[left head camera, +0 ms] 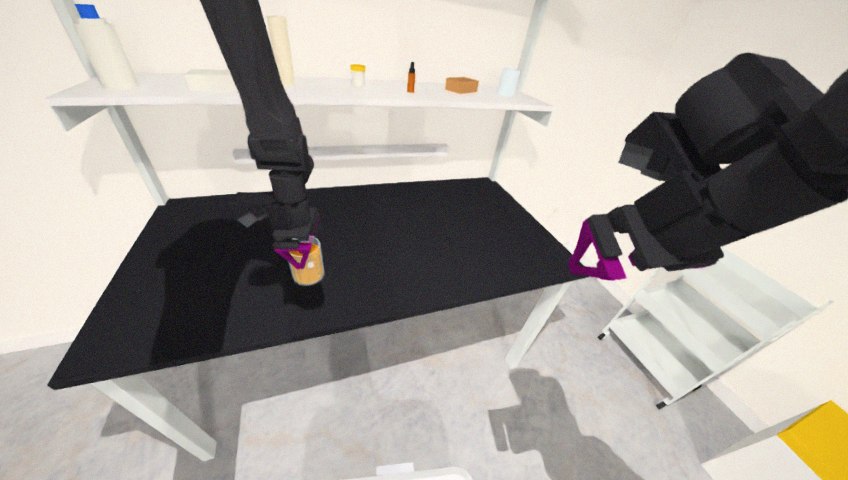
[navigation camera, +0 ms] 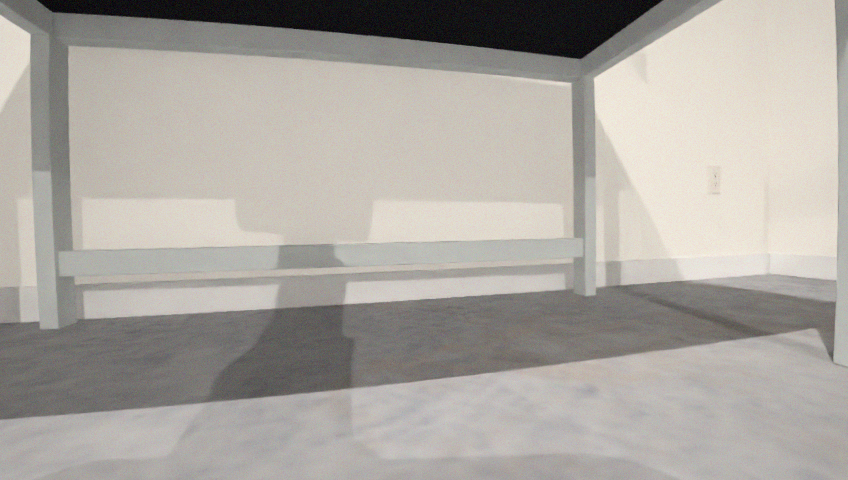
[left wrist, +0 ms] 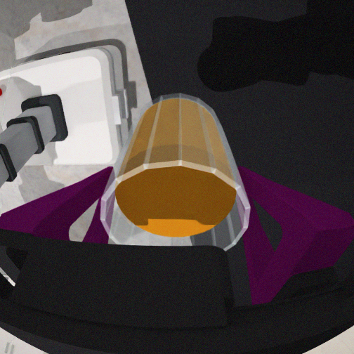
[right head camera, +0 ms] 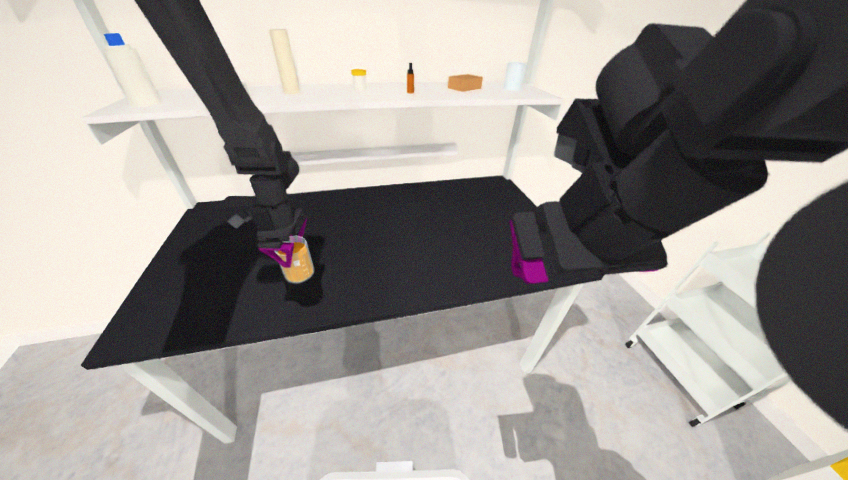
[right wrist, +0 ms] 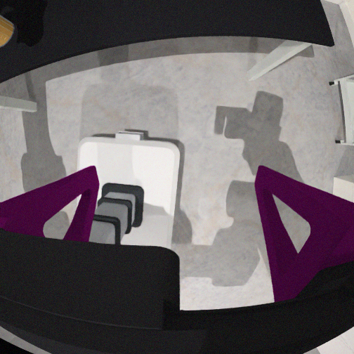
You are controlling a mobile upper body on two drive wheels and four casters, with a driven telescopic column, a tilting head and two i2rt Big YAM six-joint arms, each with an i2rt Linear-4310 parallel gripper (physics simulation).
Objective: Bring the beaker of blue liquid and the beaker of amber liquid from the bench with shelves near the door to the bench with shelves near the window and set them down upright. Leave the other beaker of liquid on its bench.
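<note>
The beaker of amber liquid [left head camera: 310, 272] [right head camera: 299, 271] [left wrist: 180, 135] is upright between the fingers of my left gripper [left head camera: 305, 255] [right head camera: 295, 252] [left wrist: 175, 175], which is shut on it. They are over the left part of the black bench top [left head camera: 404, 237] [right head camera: 404, 237]. The beaker's base is close to the top, with its shadow just in front; I cannot tell if it touches. Part of the beaker [right wrist: 4, 32] also shows in the right wrist view. My right gripper [right wrist: 176, 174] is open and empty, off the bench's right front corner. The beaker of blue liquid and the other beaker do not show.
A shelf [left head camera: 333, 95] [right head camera: 333, 101] with bottles and small items runs above the bench's back. A white cart [left head camera: 672, 356] [right head camera: 690, 362] stands right of the bench. A yellow-topped box [left head camera: 824, 437] is at the lower right. Bench legs [navigation camera: 584, 178] [left head camera: 151, 416] reach the floor.
</note>
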